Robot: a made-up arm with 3 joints. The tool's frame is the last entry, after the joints.
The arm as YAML. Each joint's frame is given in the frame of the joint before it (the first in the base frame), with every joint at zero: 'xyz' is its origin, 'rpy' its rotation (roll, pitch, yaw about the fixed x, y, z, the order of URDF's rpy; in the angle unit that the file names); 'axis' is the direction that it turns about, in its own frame. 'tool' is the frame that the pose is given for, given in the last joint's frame.
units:
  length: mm
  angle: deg
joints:
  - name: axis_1
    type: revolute
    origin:
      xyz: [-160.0, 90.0, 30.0]
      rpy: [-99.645, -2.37, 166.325]
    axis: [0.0, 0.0, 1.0]
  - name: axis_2
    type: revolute
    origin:
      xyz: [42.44, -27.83, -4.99]
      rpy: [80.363, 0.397, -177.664]
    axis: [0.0, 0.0, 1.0]
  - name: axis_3
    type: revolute
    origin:
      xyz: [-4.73, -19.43, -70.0]
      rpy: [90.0, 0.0, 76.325]
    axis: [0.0, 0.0, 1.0]
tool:
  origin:
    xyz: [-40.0, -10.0, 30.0]
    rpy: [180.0, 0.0, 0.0]
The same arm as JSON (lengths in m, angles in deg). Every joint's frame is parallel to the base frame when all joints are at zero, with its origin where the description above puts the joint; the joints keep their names.
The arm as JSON. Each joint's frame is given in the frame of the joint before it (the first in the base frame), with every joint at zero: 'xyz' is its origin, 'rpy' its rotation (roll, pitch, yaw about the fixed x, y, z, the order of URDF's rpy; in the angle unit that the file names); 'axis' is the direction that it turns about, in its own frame. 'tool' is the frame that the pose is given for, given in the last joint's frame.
{"units": {"length": "m", "angle": "deg"}, "joints": [{"name": "axis_1", "type": "revolute", "origin": {"xyz": [-0.16, 0.09, 0.03], "rpy": [0.0, 0.0, 0.0]}, "axis": [-0.239796, -0.956283, -0.167397]}, {"name": "axis_2", "type": "revolute", "origin": {"xyz": [-0.04, 0.01, 0.03], "rpy": [0.0, 0.0, 0.0]}, "axis": "-z"}, {"name": "axis_3", "type": "revolute", "origin": {"xyz": [0.0, 0.02, 0.07], "rpy": [0.0, 0.0, 0.0]}, "axis": "+x"}], "tool": {"origin": {"xyz": [0.03, 0.04, 0.01], "rpy": [90.0, 0.0, -90.0]}}}
